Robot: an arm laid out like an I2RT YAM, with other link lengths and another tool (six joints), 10 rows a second.
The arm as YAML. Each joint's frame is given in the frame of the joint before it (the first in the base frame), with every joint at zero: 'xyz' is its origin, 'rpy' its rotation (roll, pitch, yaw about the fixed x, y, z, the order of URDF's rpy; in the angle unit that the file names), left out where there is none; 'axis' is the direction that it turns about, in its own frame. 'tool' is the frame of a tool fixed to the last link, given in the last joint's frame.
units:
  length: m
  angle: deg
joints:
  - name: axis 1
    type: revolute
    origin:
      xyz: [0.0, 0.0, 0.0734]
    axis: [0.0, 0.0, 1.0]
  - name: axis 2
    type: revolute
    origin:
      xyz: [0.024, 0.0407, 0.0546]
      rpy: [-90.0, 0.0, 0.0]
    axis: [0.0, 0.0, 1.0]
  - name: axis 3
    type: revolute
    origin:
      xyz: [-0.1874, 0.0, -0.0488]
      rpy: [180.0, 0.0, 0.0]
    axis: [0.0, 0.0, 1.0]
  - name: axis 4
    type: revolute
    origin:
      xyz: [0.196, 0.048, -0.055]
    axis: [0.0, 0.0, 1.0]
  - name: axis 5
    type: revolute
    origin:
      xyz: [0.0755, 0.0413, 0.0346]
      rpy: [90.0, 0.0, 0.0]
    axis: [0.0, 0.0, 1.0]
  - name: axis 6
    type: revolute
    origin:
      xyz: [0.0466, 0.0, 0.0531]
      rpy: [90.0, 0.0, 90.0]
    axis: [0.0, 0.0, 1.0]
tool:
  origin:
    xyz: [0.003, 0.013, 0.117]
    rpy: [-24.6, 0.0, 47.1]
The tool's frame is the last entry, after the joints.
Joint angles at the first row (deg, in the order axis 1, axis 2, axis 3, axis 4, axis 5, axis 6):
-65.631 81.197 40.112 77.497 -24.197 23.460
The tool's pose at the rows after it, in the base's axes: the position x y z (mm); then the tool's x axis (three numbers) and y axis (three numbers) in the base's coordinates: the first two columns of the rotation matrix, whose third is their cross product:
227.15 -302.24 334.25 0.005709 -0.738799 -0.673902 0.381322 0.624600 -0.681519
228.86 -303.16 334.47 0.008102 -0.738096 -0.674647 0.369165 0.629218 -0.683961
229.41 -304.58 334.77 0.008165 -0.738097 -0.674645 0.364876 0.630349 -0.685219
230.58 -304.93 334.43 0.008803 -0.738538 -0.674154 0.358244 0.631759 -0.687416
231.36 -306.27 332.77 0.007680 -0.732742 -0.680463 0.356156 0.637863 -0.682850
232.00 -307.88 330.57 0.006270 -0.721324 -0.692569 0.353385 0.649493 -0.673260
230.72 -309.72 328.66 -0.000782 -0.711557 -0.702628 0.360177 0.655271 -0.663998
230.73 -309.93 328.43 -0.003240 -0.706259 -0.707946 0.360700 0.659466 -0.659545
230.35 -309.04 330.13 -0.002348 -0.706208 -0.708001 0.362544 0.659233 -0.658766
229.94 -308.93 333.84 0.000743 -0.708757 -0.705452 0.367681 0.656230 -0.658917
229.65 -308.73 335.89 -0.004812 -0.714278 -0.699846 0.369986 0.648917 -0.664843
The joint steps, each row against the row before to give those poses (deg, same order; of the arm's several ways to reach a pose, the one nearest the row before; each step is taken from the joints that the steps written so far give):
-0.200 0.231 0.257 0.349 -0.723 0.305
-0.161 0.368 0.775 -0.578 -0.855 0.153
-0.164 0.403 0.582 -0.224 -0.383 0.071
-0.020 0.296 0.342 -0.133 -0.419 -0.028
0.041 0.229 0.169 -0.415 0.044 0.064
0.022 -0.066 0.127 -1.037 0.100 0.225
-0.046 -0.340 -0.244 -0.837 0.632 -0.028
0.076 -0.421 -0.009 -0.848 0.223 -0.028
0.057 -0.531 -0.011 -0.460 0.144 0.036
0.043 -0.261 0.471 -0.348 0.249 0.127
0.040 -0.270 0.219 -0.338 0.135 -0.499

